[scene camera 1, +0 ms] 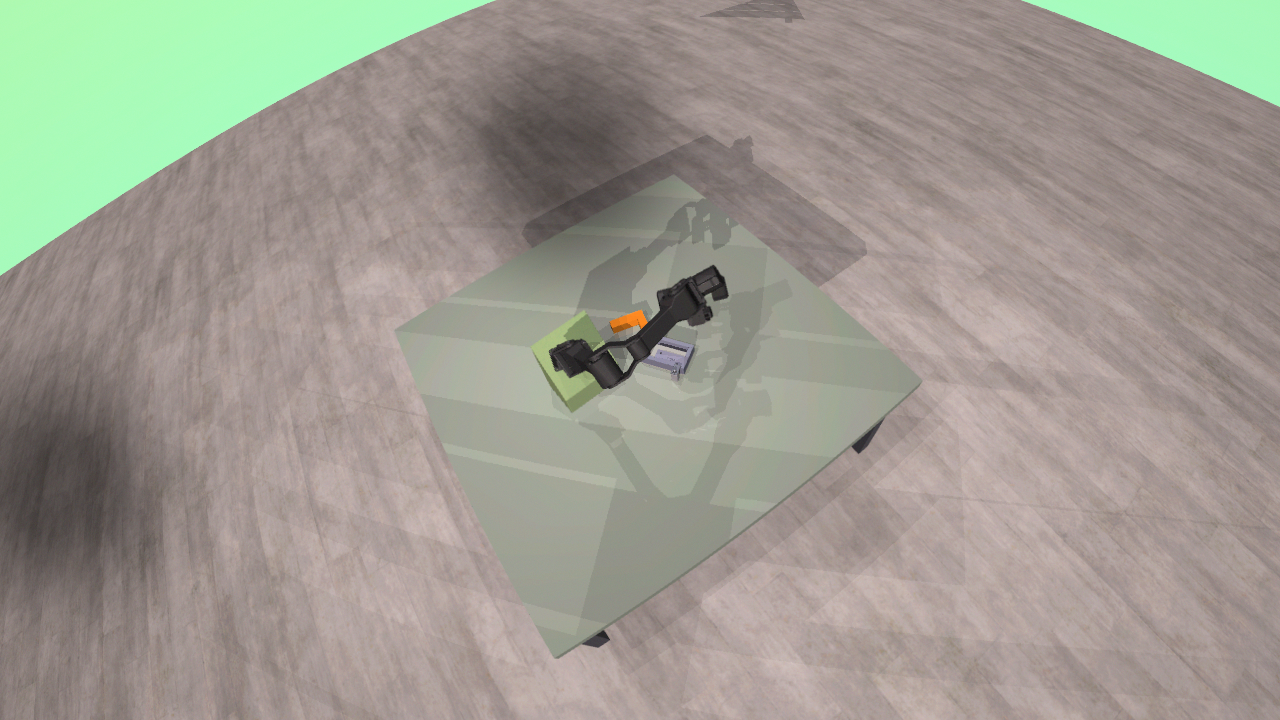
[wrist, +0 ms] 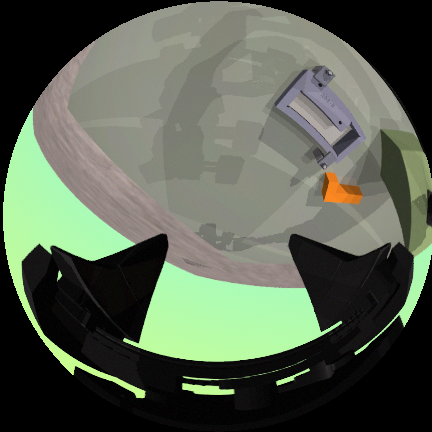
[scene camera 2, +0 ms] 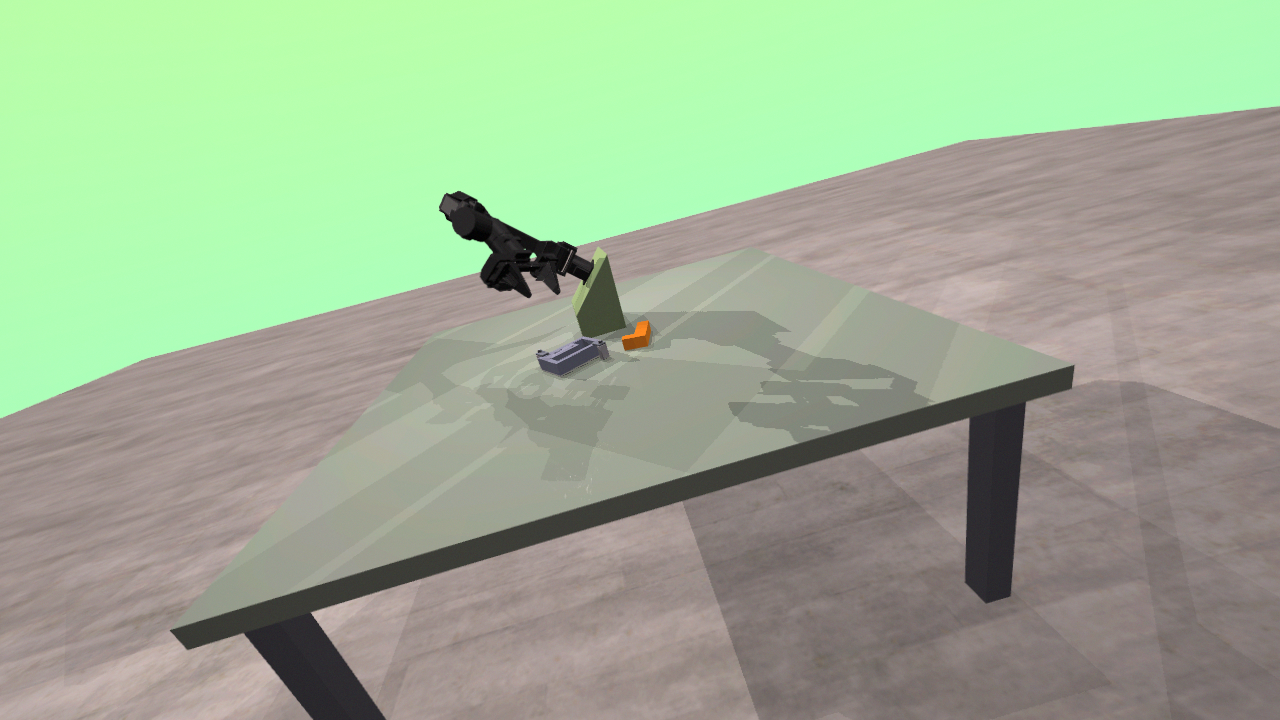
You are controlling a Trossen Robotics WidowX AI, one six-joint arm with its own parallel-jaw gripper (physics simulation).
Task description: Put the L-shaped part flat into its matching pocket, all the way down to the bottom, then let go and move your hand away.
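Places are measured from the arm's base along level axes (x right, y ahead, z up), in millimetres.
Where they show: gripper, fingertip midpoint: (wrist: 231, 241) (scene camera 2: 545, 295); arm's base, link origin: (scene camera 1: 562, 357) (scene camera 2: 588, 272).
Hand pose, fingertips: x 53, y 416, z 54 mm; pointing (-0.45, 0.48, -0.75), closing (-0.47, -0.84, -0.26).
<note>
Things, the pixels of their top centre, and the offset from my fingertips. Level surfaces: height alone.
- orange L-shaped part, top centre: (wrist: 345, 193) (scene camera 2: 635, 329) (scene camera 1: 628, 322) dz -179, dx -157, dy -172 mm
- grey-purple fixture, top centre: (wrist: 332, 122) (scene camera 2: 568, 344) (scene camera 1: 666, 348) dz -161, dx +10, dy -124 mm
- grey-green table, surface height: dz -209 mm
The orange L-shaped part (scene camera 1: 628, 320) (scene camera 2: 636, 338) (wrist: 332, 193) appears to lie flat on the table, outside the pocket and close to one pin post of the fixture. The grey-purple fixture (scene camera 1: 687, 359) (scene camera 2: 565, 365) (wrist: 327, 102) stands on the table; in the wrist view its recessed pocket shows a pale bottom and no part in it. My gripper (scene camera 2: 542, 291) (wrist: 231, 241) is open and empty, with its fingers wide apart. It hangs well above the table, above the fixture's level and apart from the part. In scene camera 1 the arm hides part of the fixture's surroundings and the fingertips are hard to make out.
A green wedge-shaped block (scene camera 1: 572, 395) (scene camera 2: 601, 308) (wrist: 416, 150) carries the arm's base and stands beside the part and the fixture. The grey-green table (scene camera 1: 510, 483) (scene camera 2: 805, 313) (wrist: 130, 100) has its edge beyond the fingers in the wrist view. Arm shadows cross the table top.
</note>
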